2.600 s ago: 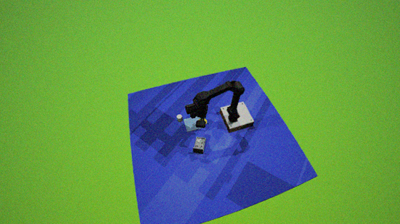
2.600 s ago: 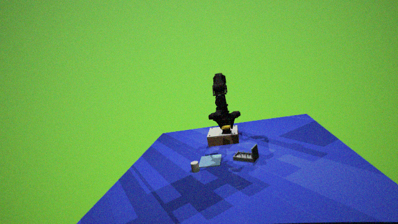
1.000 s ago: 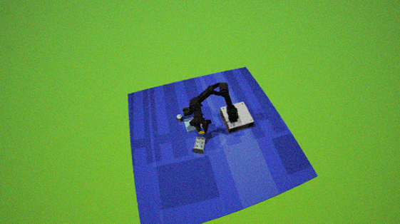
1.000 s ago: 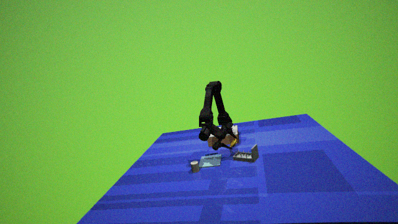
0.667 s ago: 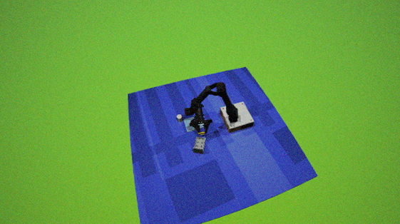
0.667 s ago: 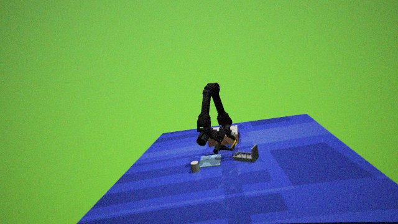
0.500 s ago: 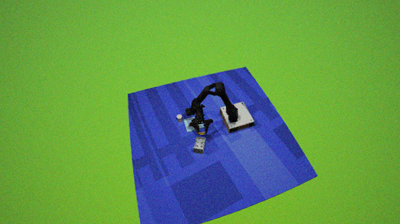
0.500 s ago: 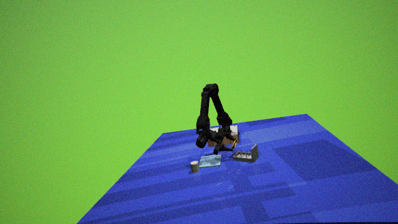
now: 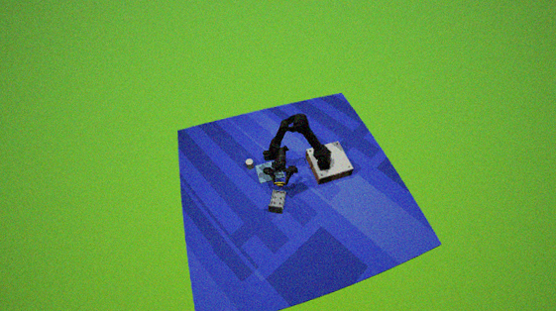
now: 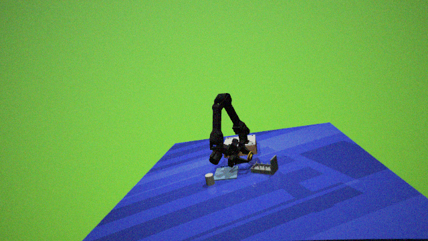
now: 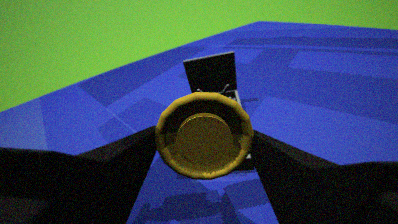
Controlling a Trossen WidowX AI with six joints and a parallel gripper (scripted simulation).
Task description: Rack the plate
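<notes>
The grey dish rack lies 30 mm ahead of my gripper tip, 70 mm to the left of it and 40 mm below it. Round my gripper tip: yellow plate: 10 mm to the right.
</notes>
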